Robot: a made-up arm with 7 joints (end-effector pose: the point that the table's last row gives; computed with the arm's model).
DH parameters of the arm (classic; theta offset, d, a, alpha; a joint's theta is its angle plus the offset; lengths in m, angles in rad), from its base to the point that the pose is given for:
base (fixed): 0.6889 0 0.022 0
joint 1: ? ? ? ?
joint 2: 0 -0.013 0.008 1.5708
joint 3: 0 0.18 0.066 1.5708
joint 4: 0 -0.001 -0.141 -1.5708
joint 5: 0 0.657 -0.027 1.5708
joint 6: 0 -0.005 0.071 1.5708
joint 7: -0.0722 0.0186 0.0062 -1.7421
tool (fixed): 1.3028 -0.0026 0 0
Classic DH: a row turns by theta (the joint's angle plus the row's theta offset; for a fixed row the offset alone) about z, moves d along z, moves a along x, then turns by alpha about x.
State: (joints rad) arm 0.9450 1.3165 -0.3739 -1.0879 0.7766 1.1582 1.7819
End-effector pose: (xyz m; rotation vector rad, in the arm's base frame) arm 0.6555 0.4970 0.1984 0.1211 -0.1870 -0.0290
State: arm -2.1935 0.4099 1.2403 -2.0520 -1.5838 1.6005 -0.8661
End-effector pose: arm 0.4758 -0.5846 0.4933 1.4437 0.4925 0.7169
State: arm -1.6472 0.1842 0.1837 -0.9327 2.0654 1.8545 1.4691
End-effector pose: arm 0.0311 -0.7020 1.2317 -0.8629 2.2293 1.1925
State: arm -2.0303 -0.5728 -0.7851 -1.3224 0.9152 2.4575 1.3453
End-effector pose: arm -0.5372 0.1583 1.3406 1.8932 1.4755 0.0282
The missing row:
joint 1: -0.6889 0.632 0.008 -1.5708
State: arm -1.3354 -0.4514 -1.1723 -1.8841 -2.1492 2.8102 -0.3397
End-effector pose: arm -0.5716 -0.4577 0.8313 0.5308 0.2997 0.1939
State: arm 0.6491 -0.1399 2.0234 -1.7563 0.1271 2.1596 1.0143
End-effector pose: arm -0.7161 0.3703 0.8176 -2.2965 -0.2206 -2.0718
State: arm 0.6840 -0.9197 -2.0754 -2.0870 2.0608 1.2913 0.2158
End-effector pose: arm 0.3218 -0.6330 0.3198 -0.7526 1.5455 0.8824
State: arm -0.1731 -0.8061 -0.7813 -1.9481 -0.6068 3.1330 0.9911
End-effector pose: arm 0.2479 -0.5515 1.1646 -1.0180 -2.4640 0.8373
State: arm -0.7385 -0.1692 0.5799 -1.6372 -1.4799 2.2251 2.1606
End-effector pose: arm 0.7756 -0.0401 1.0160 -1.0231 -2.0482 0.8784
